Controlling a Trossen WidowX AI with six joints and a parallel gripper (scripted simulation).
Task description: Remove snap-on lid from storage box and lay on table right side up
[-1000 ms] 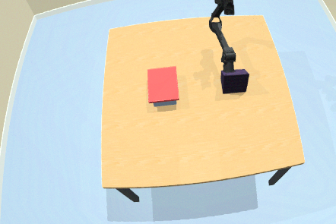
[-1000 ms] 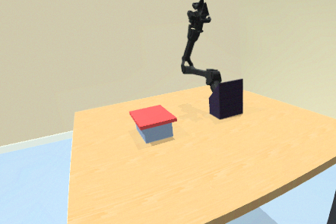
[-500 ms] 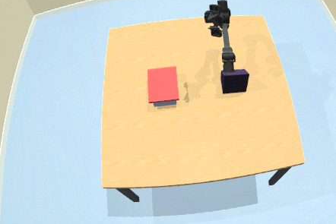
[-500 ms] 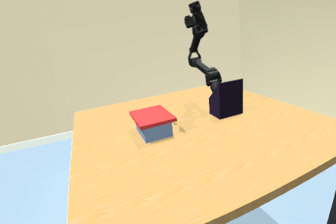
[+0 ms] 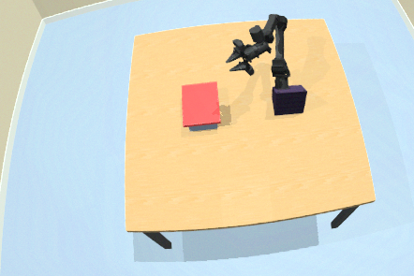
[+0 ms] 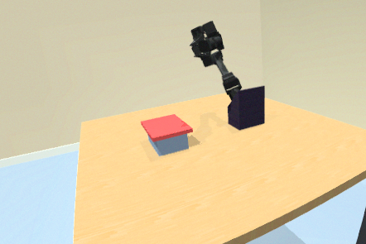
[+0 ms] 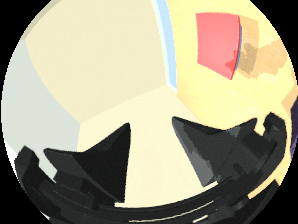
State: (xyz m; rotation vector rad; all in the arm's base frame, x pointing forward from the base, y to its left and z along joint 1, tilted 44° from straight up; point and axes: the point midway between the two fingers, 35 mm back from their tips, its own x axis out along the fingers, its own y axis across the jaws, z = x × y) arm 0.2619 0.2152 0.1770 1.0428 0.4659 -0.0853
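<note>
The lid is 15 cm ahead of my gripper tip, 5 cm to the right of it and 33 cm below it. Also, from my gripper tip: blue storage box: 15 cm ahead, 5 cm to the right, 38 cm below.
</note>
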